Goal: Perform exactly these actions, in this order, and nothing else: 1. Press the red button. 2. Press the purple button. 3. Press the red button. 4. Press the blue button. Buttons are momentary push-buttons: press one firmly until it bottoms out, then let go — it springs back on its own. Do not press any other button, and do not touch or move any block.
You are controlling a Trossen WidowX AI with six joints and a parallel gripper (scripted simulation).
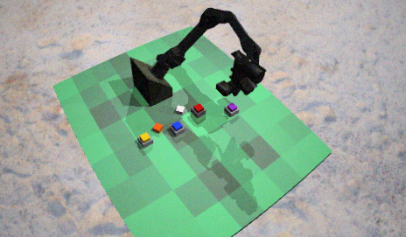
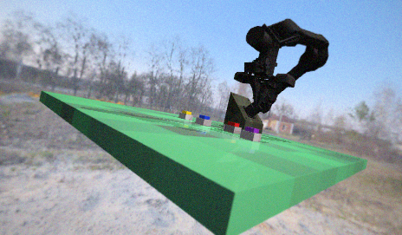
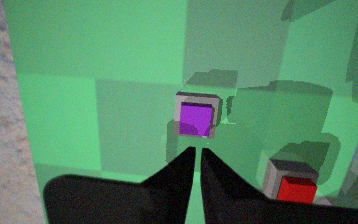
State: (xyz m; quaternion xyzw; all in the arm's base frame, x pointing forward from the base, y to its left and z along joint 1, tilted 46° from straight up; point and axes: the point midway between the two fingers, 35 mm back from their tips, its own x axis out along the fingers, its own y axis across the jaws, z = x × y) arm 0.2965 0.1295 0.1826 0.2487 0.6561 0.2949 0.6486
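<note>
Now: the red button 13 cm to the right of my gripper tip, 8 cm below it and 7 cm behind it. From my gripper tip the other things lie so: purple button 8 cm below; blue button 26 cm to the right, 8 cm below, 4 cm behind; orange block 33 cm to the right, 10 cm below, 9 cm behind.
</note>
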